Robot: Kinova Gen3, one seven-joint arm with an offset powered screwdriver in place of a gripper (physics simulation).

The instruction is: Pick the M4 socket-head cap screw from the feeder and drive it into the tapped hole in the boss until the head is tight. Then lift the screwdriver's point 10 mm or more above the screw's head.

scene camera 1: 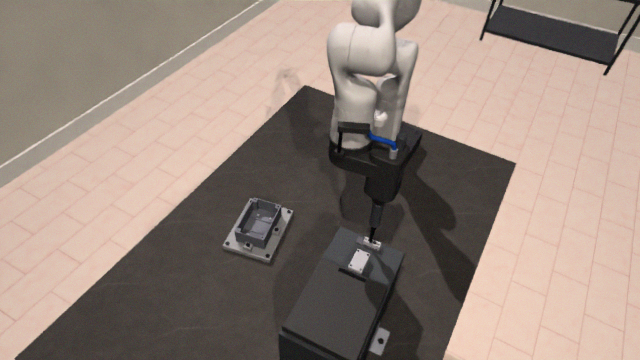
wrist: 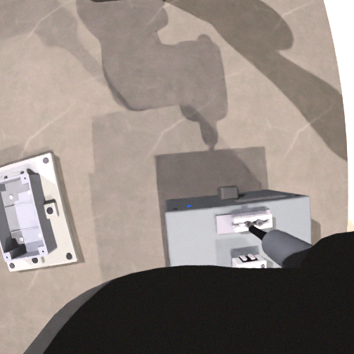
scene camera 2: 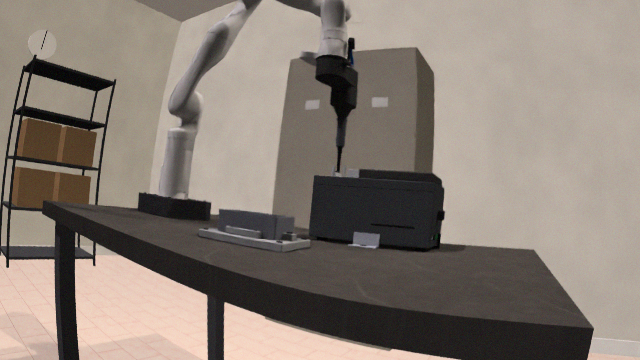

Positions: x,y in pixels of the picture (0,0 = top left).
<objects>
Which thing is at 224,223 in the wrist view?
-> A pale pick-up block.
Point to a light fixture plate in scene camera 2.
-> At 265,244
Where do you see a light fixture plate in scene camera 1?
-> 257,253
</objects>
